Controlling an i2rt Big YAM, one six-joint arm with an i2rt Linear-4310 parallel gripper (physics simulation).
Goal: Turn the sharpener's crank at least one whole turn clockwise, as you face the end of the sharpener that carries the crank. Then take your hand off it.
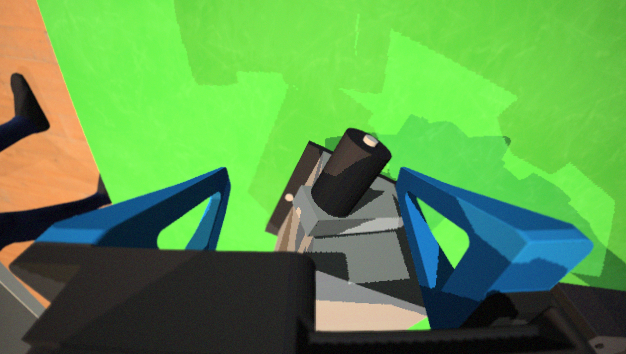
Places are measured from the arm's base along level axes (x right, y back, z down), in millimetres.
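Pixels of known places: gripper, between the fingertips: (313,176).
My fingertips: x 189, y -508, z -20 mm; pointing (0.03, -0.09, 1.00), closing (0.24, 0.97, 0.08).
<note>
For each thing: its middle in the pictures, then the offset to it from my fingertips. "pt": a spot on its surface instead. Level surfaces: height alone.
- sharpener, a spot on its surface: (375,255) pt dx -30, dy +46, dz -18 mm
- black cylindrical knob, middle of its body: (348,173) dx +18, dy +14, dz -18 mm
- bright green surface, height of its surface: dz +86 mm
The sharpener (375,255) stands below my gripper, a grey and pale body with a dark base plate showing at its upper left. Its crank has a grey arm (357,226) across the upper end of the body and a black cylindrical knob (350,175) with a pale pin in its tip, leaning up and to the right. My gripper (313,176) is open, with nothing held. Its blue fingers stand wide, one on each side of the knob; the right finger is nearer to it. The lower left part of the sharpener is hidden behind the gripper's dark body.
A bright green surface (135,100) with shadows lies under the sharpener. Orange wood-like floor (25,40) shows beyond its left edge, with dark-shod foot-like shapes (30,105) there. A dark object with a metal part (607,345) shows at the lower right corner.
</note>
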